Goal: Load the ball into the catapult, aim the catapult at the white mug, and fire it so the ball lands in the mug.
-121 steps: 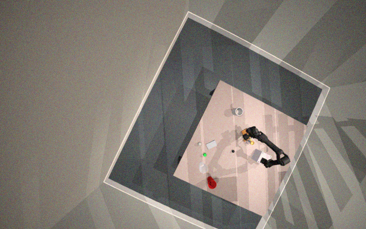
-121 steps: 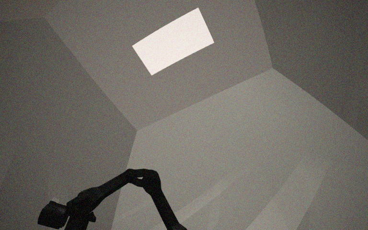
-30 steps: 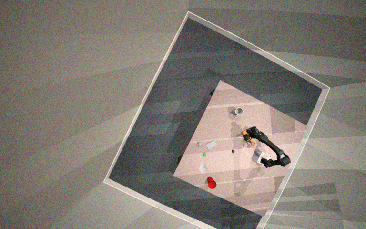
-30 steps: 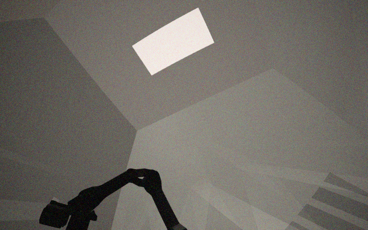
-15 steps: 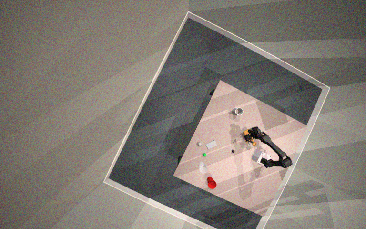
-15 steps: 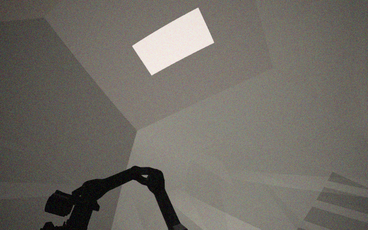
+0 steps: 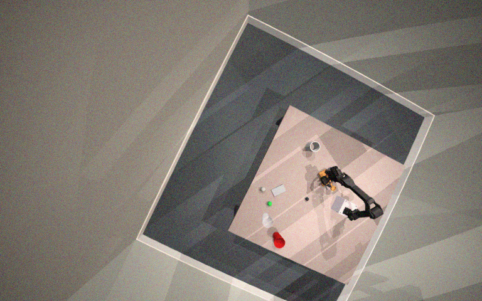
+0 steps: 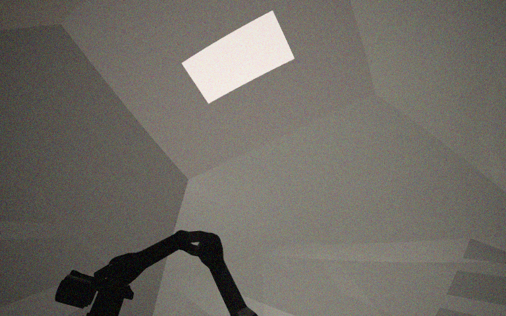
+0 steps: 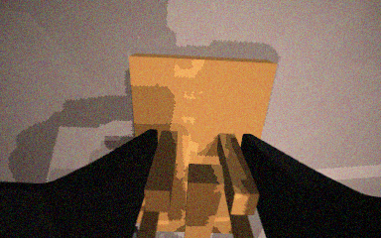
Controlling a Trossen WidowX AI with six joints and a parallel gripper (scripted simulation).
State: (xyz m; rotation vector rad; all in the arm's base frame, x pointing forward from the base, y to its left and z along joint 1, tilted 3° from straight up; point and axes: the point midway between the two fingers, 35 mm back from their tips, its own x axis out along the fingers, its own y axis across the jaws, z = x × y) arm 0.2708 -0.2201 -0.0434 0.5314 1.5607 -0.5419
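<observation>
Right now the dark ball is 27 cm to the left of my gripper tip, 5 cm ahead of it and 3 cm below it. Also, from my gripper tip: orange wooden catapult (6 cm to the left, 5 cm behind, 2 cm above); then catapult frame (5 cm above, 4 cm behind, 3 cm to the left); then white mug (22 cm ahead, 18 cm to the right, 2 cm below).
</observation>
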